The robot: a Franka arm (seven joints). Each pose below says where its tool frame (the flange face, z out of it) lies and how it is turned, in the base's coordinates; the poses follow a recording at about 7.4 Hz.
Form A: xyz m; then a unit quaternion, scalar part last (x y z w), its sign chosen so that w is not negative.
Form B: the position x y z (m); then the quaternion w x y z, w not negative. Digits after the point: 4 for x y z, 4 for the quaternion.
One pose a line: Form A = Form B
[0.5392 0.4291 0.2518 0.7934 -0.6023 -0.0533 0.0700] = [0.5392 0.4291 0.2518 0.0700 0.7934 -0.6023 -0.0533]
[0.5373 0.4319 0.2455 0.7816 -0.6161 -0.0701 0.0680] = [0.5373 0.4319 0.2455 0.0680 0.7816 -0.6161 -0.0701]
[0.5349 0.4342 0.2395 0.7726 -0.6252 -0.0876 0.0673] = [0.5349 0.4342 0.2395 0.0673 0.7726 -0.6252 -0.0876]
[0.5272 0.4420 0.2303 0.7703 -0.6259 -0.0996 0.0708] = [0.5272 0.4420 0.2303 0.0708 0.7703 -0.6259 -0.0996]
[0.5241 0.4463 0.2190 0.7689 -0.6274 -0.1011 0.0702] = [0.5241 0.4463 0.2190 0.0702 0.7689 -0.6274 -0.1011]
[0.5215 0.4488 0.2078 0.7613 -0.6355 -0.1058 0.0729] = [0.5215 0.4488 0.2078 0.0729 0.7613 -0.6355 -0.1058]
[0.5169 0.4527 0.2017 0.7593 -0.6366 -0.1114 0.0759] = [0.5169 0.4527 0.2017 0.0759 0.7593 -0.6366 -0.1114]
